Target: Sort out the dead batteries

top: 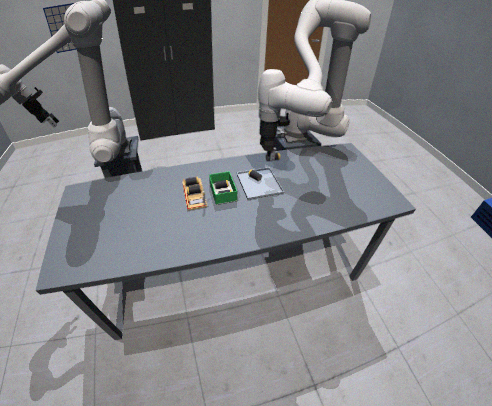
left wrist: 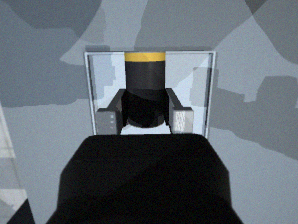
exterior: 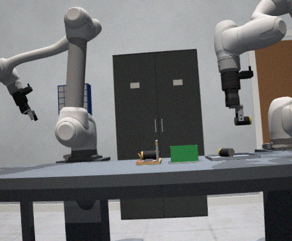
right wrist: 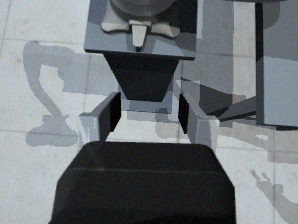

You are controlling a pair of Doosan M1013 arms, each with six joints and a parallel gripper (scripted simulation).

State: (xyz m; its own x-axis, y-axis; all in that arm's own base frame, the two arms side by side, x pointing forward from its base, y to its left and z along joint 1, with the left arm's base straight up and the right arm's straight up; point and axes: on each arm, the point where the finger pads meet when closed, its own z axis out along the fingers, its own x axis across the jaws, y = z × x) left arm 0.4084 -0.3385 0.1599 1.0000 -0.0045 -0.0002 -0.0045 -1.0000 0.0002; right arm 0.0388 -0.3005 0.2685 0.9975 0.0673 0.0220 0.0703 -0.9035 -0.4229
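Observation:
Right now the green recycling box is 6 cm ahead of my left hand, 23 cm to the right of it and 14 cm below it. The rest, counted from my left hand: shallow tray (1 cm ahead, 5 cm to the right, 16 cm below).

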